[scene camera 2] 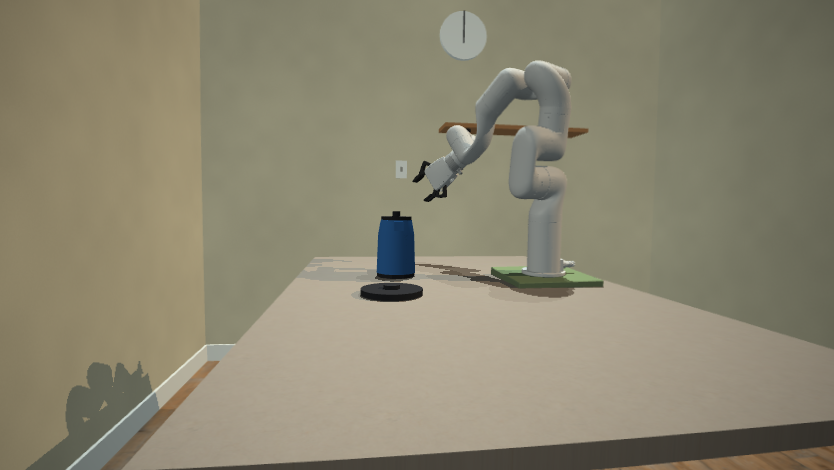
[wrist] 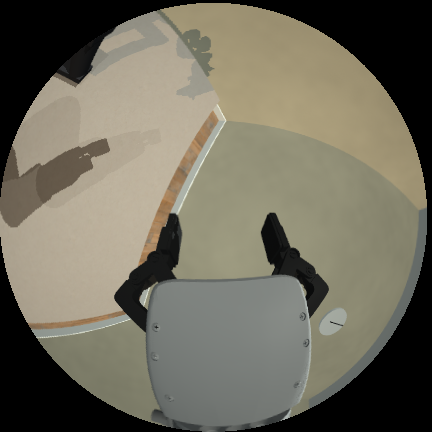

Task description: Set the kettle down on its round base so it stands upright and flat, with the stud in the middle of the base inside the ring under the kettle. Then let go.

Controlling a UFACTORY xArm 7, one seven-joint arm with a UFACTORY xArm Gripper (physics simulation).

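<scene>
The blue kettle (scene camera 2: 396, 248) with a black lid and knob is upright behind its round base in the scene view, apart from the base. The black round base (scene camera 2: 373, 293) lies flat on the table, with its raised stud (scene camera 2: 391, 286) in the middle. The ring under the kettle is hidden. My gripper (scene camera 2: 421, 189) (wrist: 222, 222) is open and empty. In the scene view it is above and to the right of the kettle, tilted down to the left. A dark object (wrist: 82, 60) is cut off at the upper left of the wrist view; I cannot tell what it is.
The arm stands on a green board (scene camera 2: 583, 281) at the right of the table (scene camera 2: 466, 361). A wooden shelf (scene camera 2: 507, 129), a clock (scene camera 2: 462, 35) (wrist: 333, 321) and a wall plate (scene camera 2: 401, 169) are on the back wall. Arm shadows fall across the table.
</scene>
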